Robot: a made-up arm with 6 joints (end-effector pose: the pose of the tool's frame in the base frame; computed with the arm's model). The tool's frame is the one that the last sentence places.
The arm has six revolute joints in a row. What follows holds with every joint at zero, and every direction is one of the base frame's.
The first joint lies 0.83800 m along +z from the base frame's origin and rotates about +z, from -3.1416 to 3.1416 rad.
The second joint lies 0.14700 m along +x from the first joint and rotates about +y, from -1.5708 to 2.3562 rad.
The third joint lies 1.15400 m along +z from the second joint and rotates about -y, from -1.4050 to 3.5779 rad.
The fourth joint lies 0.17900 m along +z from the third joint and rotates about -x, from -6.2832 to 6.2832 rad.
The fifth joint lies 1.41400 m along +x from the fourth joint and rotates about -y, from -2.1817 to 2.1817 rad.
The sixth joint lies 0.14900 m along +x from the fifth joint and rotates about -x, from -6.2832 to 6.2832 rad.
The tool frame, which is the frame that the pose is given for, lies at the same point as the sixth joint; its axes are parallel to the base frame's.
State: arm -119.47 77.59 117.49 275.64 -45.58 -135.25
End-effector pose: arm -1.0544 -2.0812 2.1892 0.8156 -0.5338 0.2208 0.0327
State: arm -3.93 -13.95 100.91 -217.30 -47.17 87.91
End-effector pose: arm -1.0117 0.0031 3.2211 -0.2728 0.5310 -0.7999 0.0611
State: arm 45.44 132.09 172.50 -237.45 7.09 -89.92
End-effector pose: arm 1.4505 1.4950 1.2057 -0.1401 -0.3997 0.3116 0.8506
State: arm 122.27 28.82 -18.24 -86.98 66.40 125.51
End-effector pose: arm -0.8690 1.6316 0.8971 -0.6227 -0.1854 0.4012 0.6457
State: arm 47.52 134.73 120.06 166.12 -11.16 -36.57
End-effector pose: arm 1.7127 1.8602 -0.1690 -0.8426 -0.3325 0.1891 0.3790
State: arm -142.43 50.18 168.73 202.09 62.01 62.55
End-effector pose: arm -0.2473 -0.1278 2.8532 -0.1454 -0.8303 -0.3282 0.4262
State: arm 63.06 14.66 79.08 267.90 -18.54 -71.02
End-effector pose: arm 0.3871 0.8662 3.4353 -0.6610 -0.4721 -0.5730 0.1087
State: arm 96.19 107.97 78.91 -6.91 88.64 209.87
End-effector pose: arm -0.2671 2.6291 0.0792 -0.6966 -0.5103 -0.4549 0.2177
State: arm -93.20 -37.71 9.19 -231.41 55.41 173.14
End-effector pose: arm 0.0739 -0.3950 2.9152 0.2867 -0.1766 -0.4109 0.8472
